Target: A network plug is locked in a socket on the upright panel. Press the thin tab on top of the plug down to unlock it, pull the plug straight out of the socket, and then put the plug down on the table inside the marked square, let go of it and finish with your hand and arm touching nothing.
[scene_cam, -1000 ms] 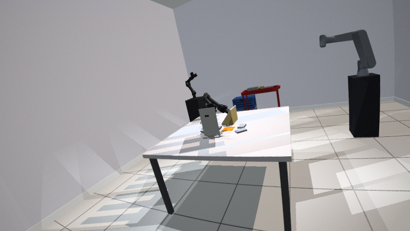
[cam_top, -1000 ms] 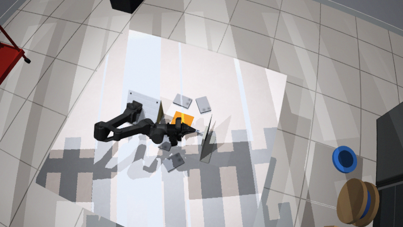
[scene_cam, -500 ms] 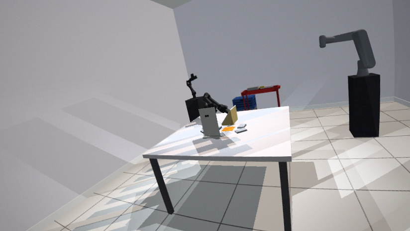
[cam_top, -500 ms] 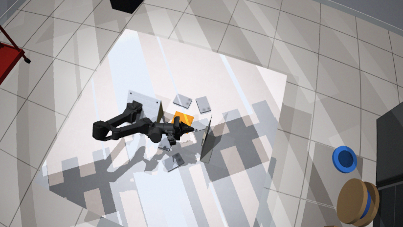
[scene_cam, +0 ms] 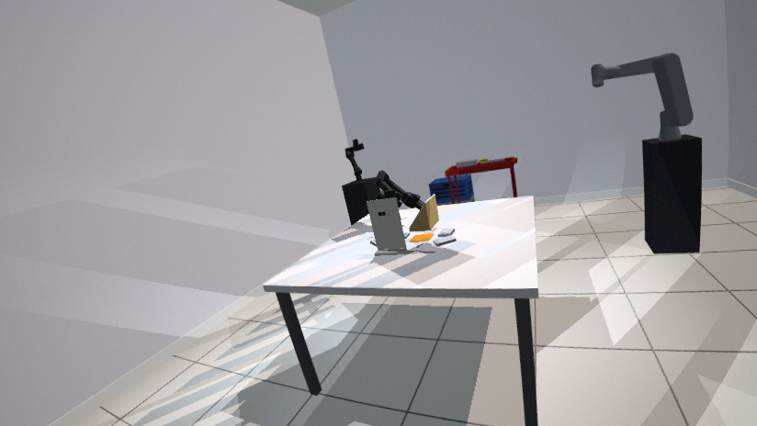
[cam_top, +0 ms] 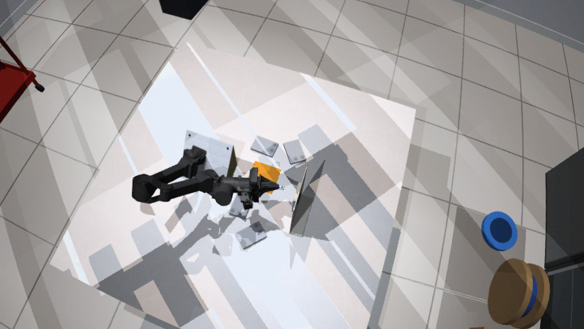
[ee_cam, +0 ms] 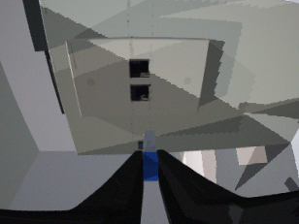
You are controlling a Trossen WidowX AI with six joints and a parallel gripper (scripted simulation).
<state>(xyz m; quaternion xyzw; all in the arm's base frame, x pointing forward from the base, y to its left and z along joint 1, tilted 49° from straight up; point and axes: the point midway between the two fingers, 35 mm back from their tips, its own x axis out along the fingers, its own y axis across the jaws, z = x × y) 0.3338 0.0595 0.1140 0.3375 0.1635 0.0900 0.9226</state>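
Right now my gripper tip is 21 cm above the orange marked square, 11 cm past it and 10 cm to the right of it. From my gripper tip the other things lie so: upright panel (9 cm ahead, 8 cm below, 1 cm to the right); network plug (right at my gripper tip).
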